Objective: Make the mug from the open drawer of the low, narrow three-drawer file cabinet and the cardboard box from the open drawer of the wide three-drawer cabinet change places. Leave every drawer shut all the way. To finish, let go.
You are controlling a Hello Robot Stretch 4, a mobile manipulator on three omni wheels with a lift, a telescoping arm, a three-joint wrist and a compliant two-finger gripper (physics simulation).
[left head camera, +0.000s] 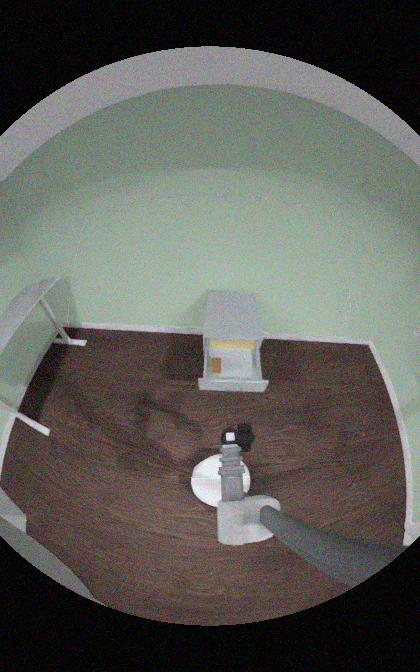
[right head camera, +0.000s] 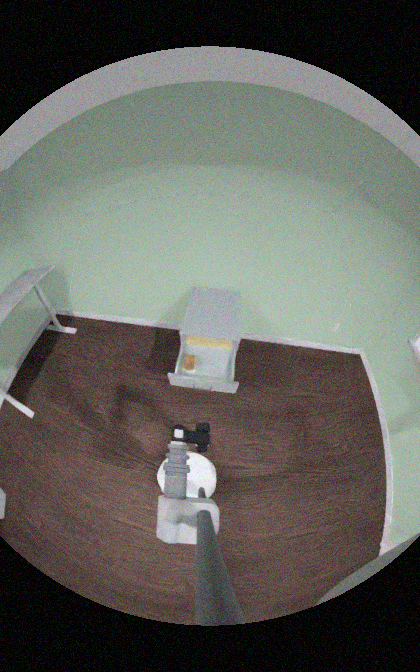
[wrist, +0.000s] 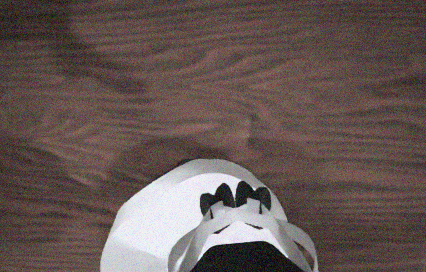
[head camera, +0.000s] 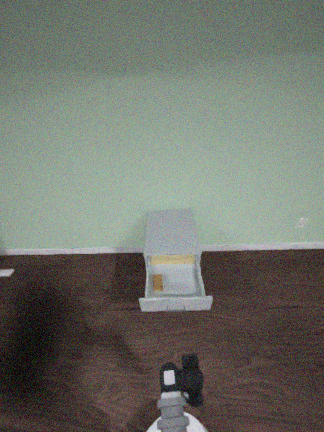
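A low grey cabinet (head camera: 172,230) (left head camera: 232,314) (right head camera: 214,310) stands against the wall with its upper drawer (head camera: 176,303) (left head camera: 233,385) (right head camera: 203,384) pulled out. A small orange-brown block-shaped thing (head camera: 158,282) (left head camera: 216,365) (right head camera: 189,362), looking like the cardboard box, lies at the left inside this drawer. The mug cannot be made out. In the wrist view my gripper (wrist: 234,197) is shut and empty, its dark fingertips almost touching above the white base. It is well short of the drawer. The arm hides the fingers in the head views.
A yellow strip (head camera: 172,259) (left head camera: 232,344) (right head camera: 209,342) shows at the back of the open drawer. A white-legged table (left head camera: 49,316) (right head camera: 44,302) stands at the left. Wooden floor (head camera: 260,340) lies between the robot's white base (left head camera: 205,482) (right head camera: 202,470) and the cabinet.
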